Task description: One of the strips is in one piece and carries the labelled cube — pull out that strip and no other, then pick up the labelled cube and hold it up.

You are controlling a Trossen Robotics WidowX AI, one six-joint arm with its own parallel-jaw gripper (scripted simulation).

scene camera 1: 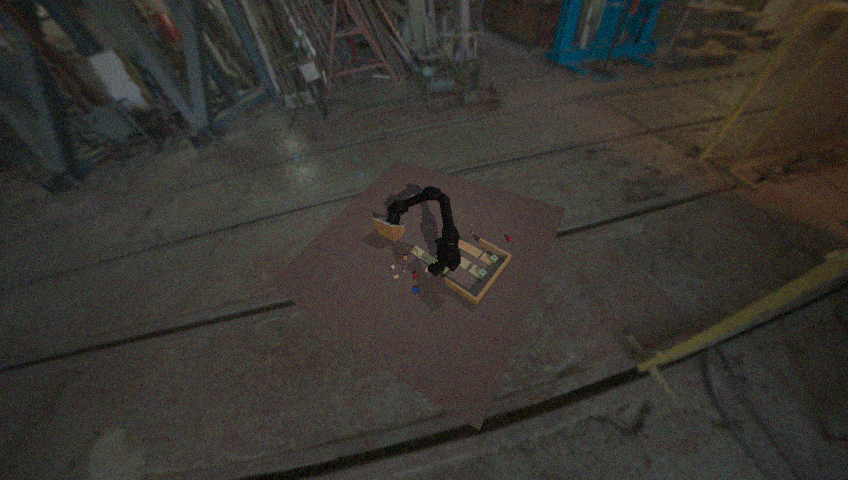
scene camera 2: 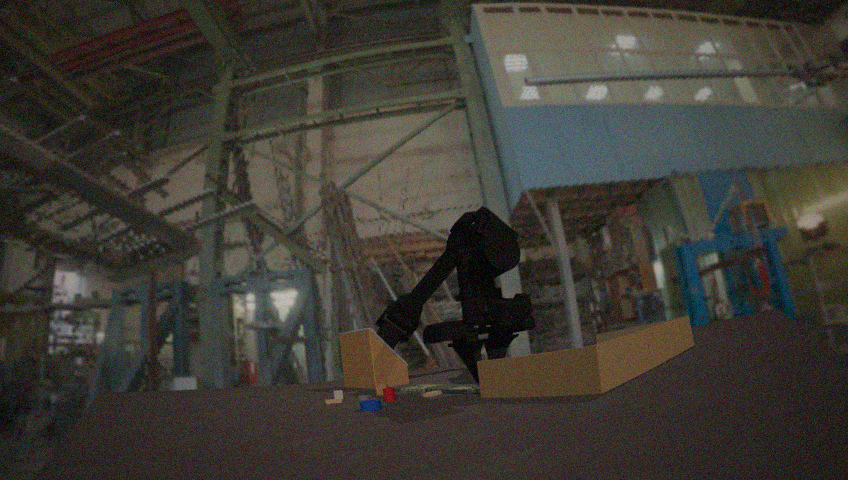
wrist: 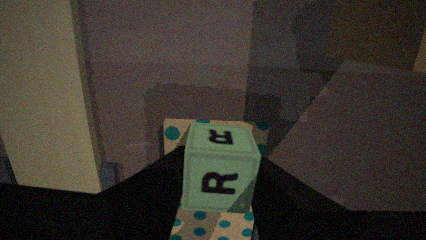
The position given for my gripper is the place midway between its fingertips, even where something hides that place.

I see my gripper (scene camera 2: 488, 382) and a pale plain strip (wrist: 55, 140).
My gripper also shows in the wrist view (wrist: 217, 156). Scene camera 2 misses the pale plain strip, which is hidden by a wooden tray.
